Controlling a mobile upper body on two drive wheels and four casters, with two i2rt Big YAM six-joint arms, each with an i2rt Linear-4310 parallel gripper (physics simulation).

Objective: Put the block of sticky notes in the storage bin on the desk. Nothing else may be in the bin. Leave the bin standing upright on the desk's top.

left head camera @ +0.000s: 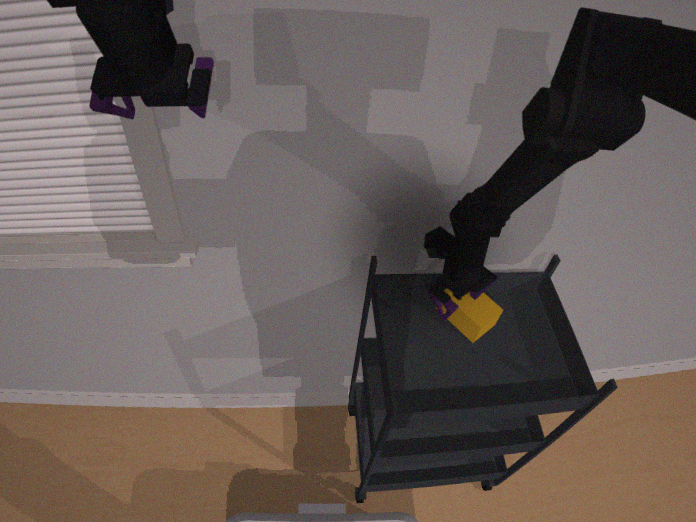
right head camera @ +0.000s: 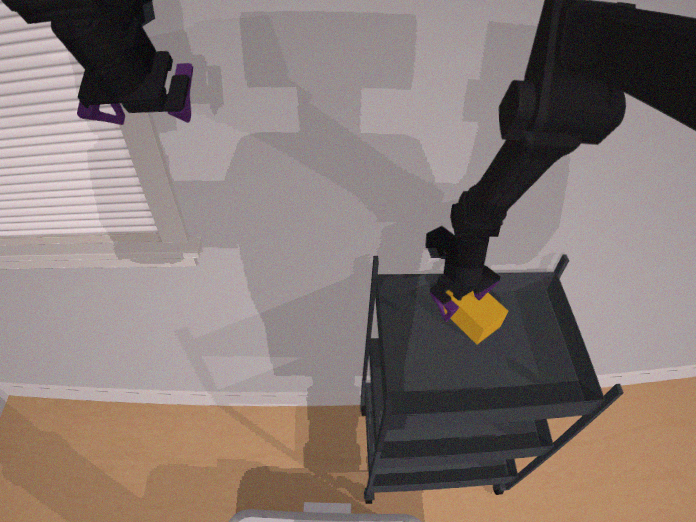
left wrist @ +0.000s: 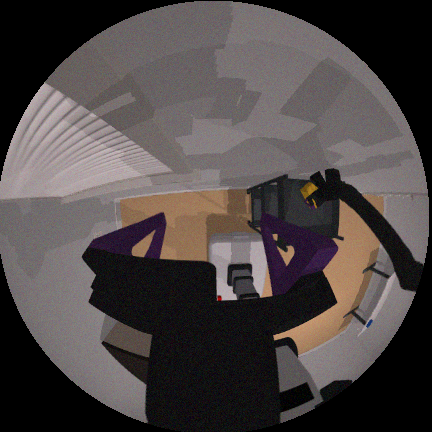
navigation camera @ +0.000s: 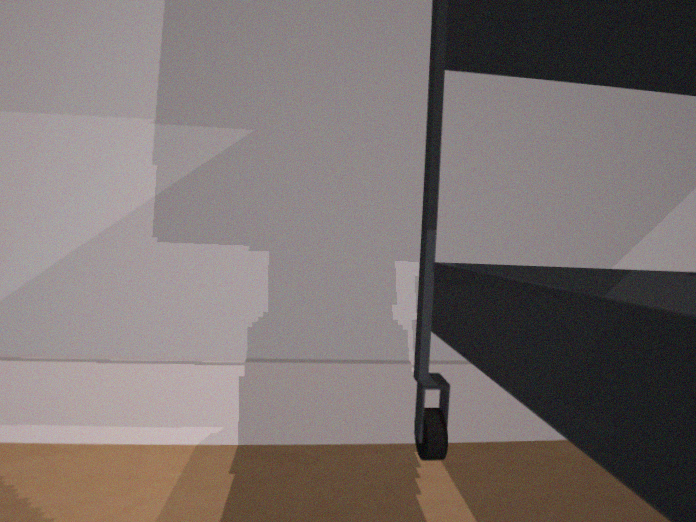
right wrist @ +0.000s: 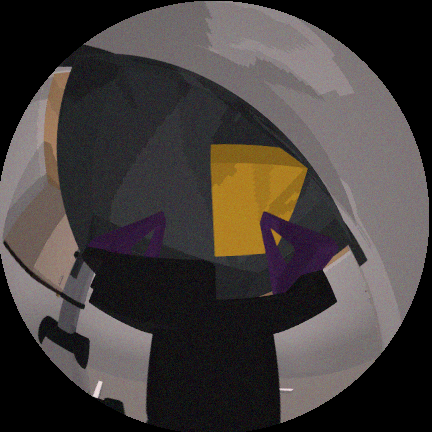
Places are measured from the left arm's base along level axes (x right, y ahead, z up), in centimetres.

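Pixels of known places: left gripper, fingertip midpoint: [left head camera: 168, 114] [right head camera: 155, 119] [left wrist: 212, 217]; right gripper, fingertip midpoint: [left head camera: 458, 308] [right head camera: 461, 309] [left wrist: 310, 197] [right wrist: 212, 216].
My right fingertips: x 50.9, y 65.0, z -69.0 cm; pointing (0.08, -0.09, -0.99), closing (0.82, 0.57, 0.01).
For each thing: its top centre in the pictures, then the offset to it from my right fingertips. "spot": a spot on its surface instead.
- cart's upright post at a spot on its surface: [navigation camera: 430, 224] spot: dx -18.6, dy +7.4, dz -48.3 cm
- caster at a spot on its surface: [navigation camera: 431, 433] spot: dx -18.1, dy +4.6, dz -68.4 cm
The yellow block of sticky notes [left head camera: 477, 323] [right head camera: 484, 320] [left wrist: 308, 190] [right wrist: 237, 210] lies on the top tray of the dark cart [left head camera: 494, 405] [right head camera: 500, 409] [right wrist: 100, 150], turned at an angle to its edges. My right gripper [left head camera: 462, 302] [right head camera: 466, 303] [right wrist: 212, 216] is open over the cart at the block's upper left in the head views. In the right wrist view one finger overlaps the block's lower right corner, and the other stands apart to its left. My left gripper [left head camera: 167, 116] [right head camera: 155, 121] [left wrist: 212, 217] is open and empty, high before the wall and window. I cannot make out the storage bin or the desk.
The cart's upright post [navigation camera: 430, 224] and caster [navigation camera: 431, 433] stand near the wall in the navigation view. The cart has raised tray rims and corner posts. A window blind [left head camera: 61, 168] [right head camera: 61, 168] [left wrist: 85, 145] is at the left. The robot's pale base [left wrist: 225, 245] shows below my left gripper.
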